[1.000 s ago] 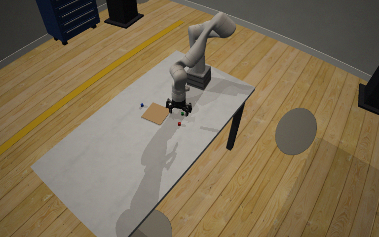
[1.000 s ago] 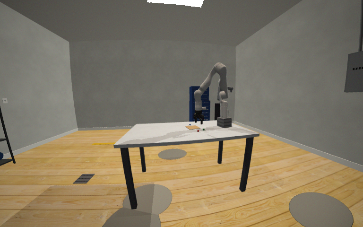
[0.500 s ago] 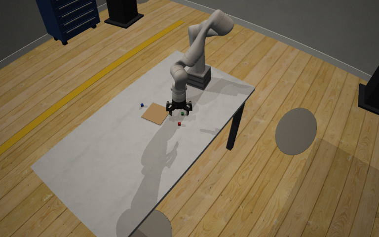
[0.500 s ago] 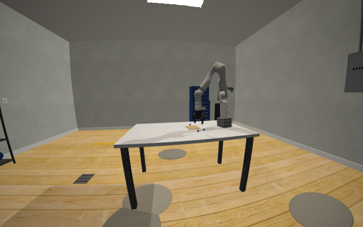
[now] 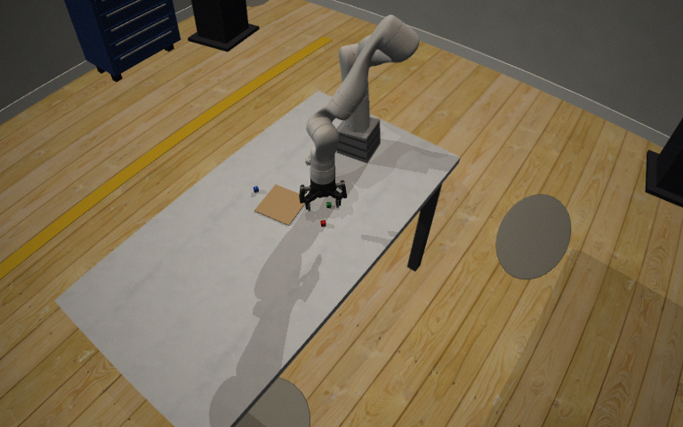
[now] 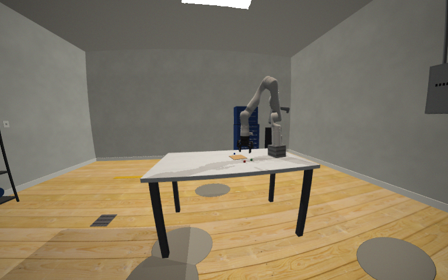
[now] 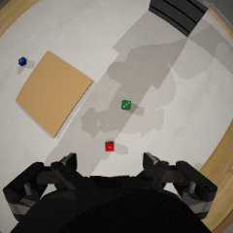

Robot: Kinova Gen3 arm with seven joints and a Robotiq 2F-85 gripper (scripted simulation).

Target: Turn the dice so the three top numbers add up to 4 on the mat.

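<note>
My gripper is now 9 cm above the red die. Also, from my hand: blue die 2 cm behind, 29 cm to the right, 9 cm below; tan mat 1 cm behind, 17 cm to the right, 9 cm below; green die 8 cm behind, 2 cm to the right, 9 cm below.
</note>
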